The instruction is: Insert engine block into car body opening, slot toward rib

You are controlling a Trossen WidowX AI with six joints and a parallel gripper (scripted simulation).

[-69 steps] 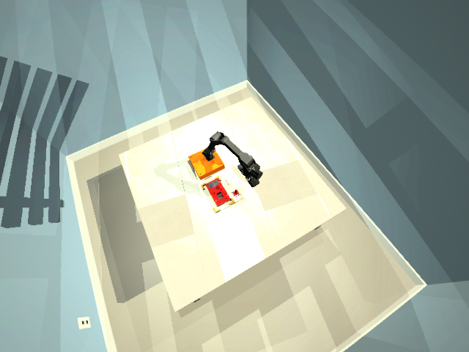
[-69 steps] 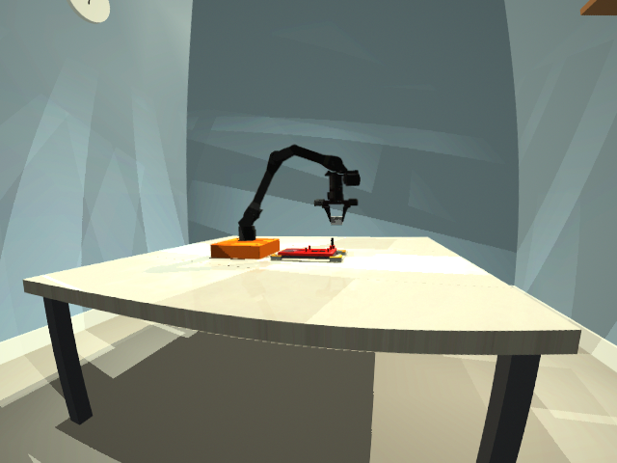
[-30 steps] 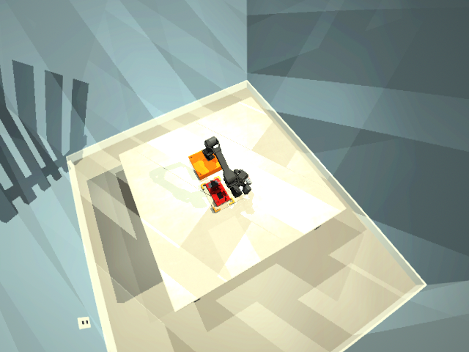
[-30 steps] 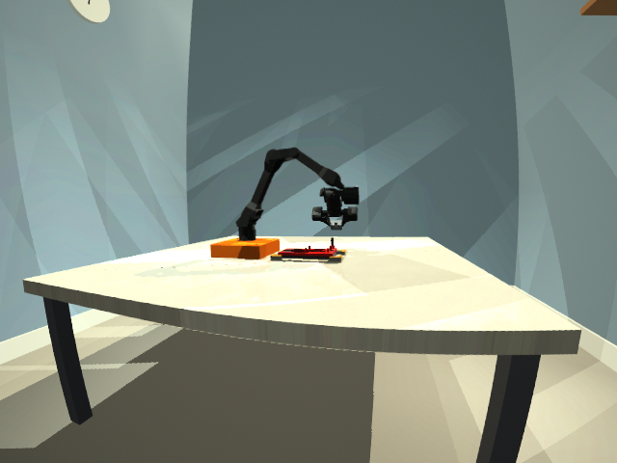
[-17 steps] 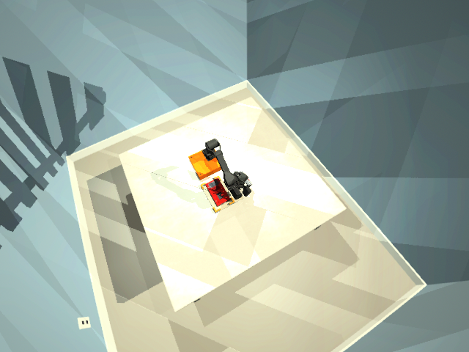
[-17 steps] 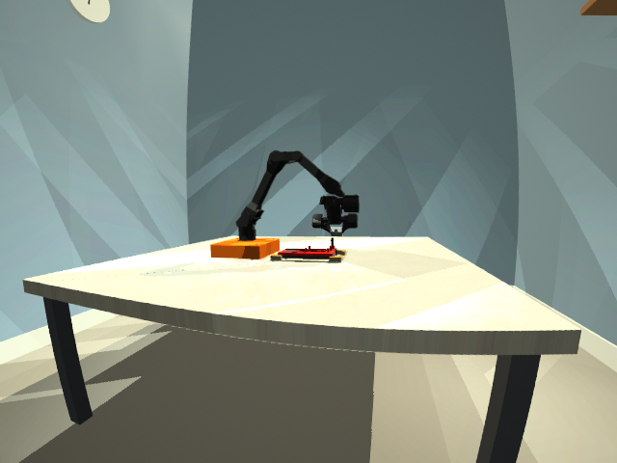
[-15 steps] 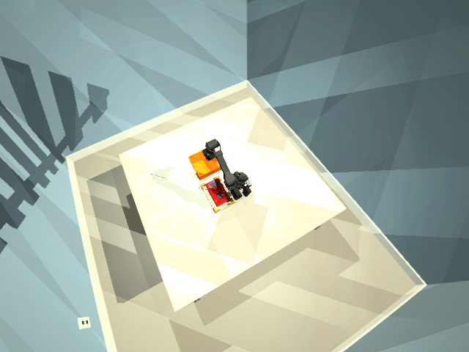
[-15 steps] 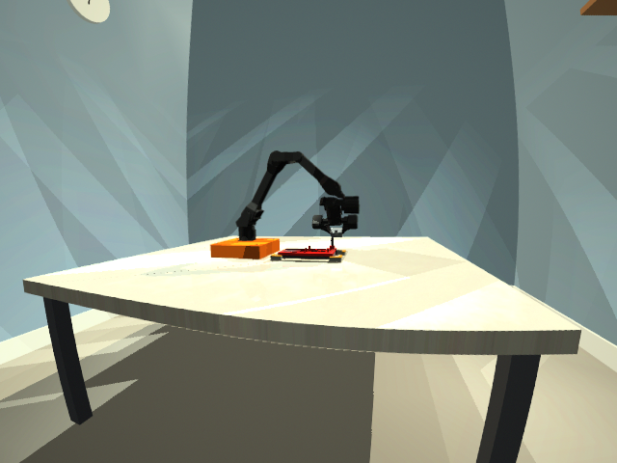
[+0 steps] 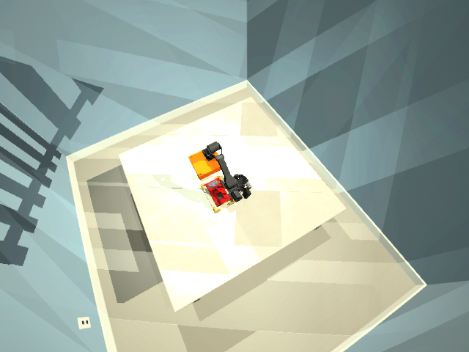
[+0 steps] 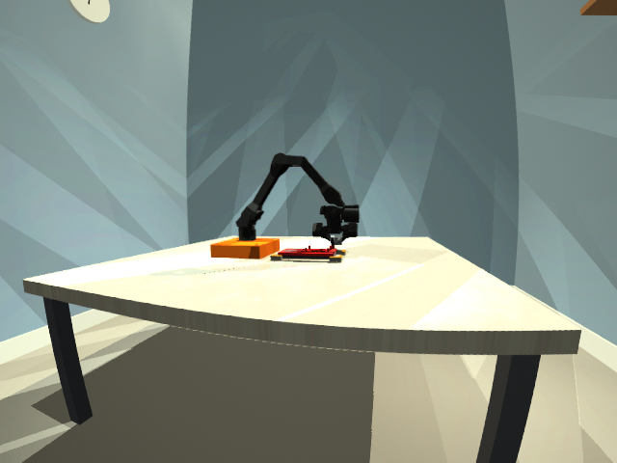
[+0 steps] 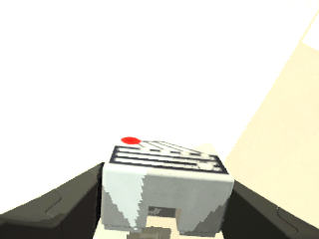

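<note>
Now: gripper tip 10 mm to the left of the engine block. The rest, counted from my gripper tip: pale base plate: 80 mm behind, 200 mm to the right, 20 mm below.
</note>
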